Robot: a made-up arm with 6 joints.
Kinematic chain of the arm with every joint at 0, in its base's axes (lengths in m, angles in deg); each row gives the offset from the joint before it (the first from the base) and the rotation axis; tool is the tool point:
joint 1: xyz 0 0 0.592 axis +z
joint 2: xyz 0 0 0 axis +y
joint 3: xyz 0 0 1.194 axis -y
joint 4: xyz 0 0 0 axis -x
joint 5: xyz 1.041 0 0 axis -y
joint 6: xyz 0 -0.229 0 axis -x
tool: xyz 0 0 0
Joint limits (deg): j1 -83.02..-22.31 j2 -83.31..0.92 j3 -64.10..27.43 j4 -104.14..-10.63 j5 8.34..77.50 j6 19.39..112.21
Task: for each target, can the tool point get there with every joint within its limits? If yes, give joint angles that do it. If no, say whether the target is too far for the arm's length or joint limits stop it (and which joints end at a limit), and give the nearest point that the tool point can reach.
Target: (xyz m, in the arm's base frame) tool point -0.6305 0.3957 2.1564
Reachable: yes | joints -43.04 -62.09 19.87 -51.97 63.61 32.95
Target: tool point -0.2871 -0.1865 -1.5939
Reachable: no: joint limits stop it (at a limit: joint 1, joint 2, joint 3) | nearest point -0.0208 -0.2612 0.7481 | short by 2.358 m
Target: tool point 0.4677 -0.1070 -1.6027
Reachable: no: joint limits stop it (at a limit: joint 1, joint 2, joint 3) | nearest point 0.2397 -0.0793 0.7458 | short by 2.360 m
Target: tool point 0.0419 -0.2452 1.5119
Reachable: yes | joints -61.82 -43.74 -28.98 -69.87 52.96 63.72
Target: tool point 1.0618 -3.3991 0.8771
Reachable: no: too far | nearest point 0.3136 -1.0038 1.5210 | short by 2.591 m
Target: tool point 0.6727 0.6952 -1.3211
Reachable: no: joint limits stop it (at a limit: joint 1, joint 2, joint 3, joint 4) | nearest point 0.2595 -0.0460 0.7484 | short by 2.237 m
